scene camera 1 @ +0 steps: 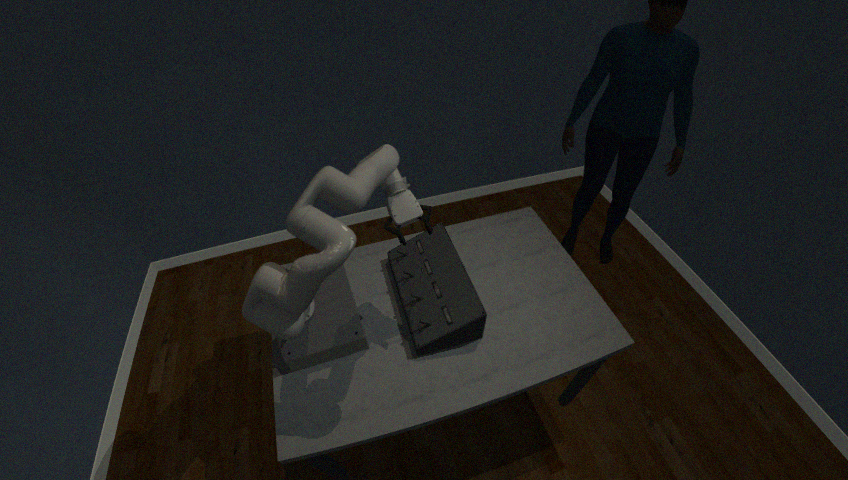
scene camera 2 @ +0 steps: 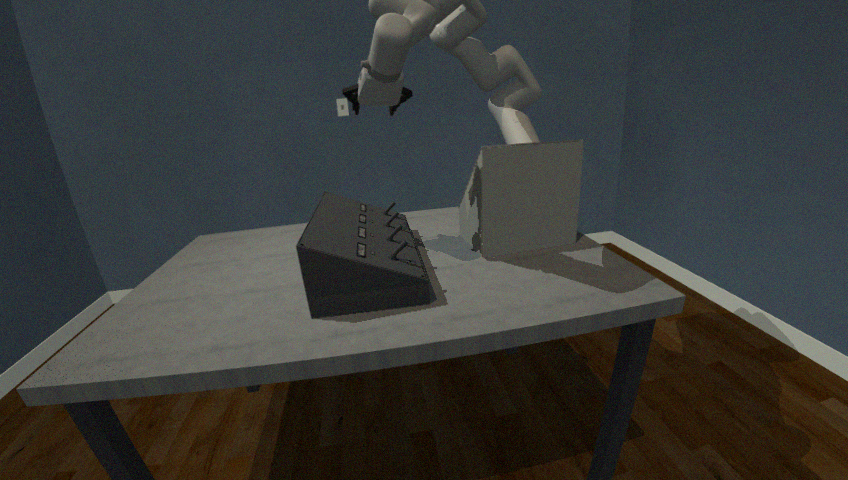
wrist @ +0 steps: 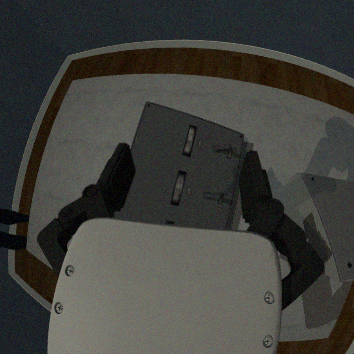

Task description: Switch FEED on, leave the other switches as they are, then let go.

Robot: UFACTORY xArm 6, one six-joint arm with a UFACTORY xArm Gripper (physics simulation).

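A dark grey switch box with a sloped top stands on the table. Several thin lever switches stick up in a row along its low side; one end lever shows in both scene views, and two levers, one upper and one lower, show in the wrist view. Small pale label plates line the top; their words are too small and dark to read, so I cannot tell which switch is FEED. My gripper is open and empty, high above the box, touching no lever.
The pale table carries the box and a large light grey block near the arm's base. A person stands beyond the table's far right corner. A wall socket is behind the gripper.
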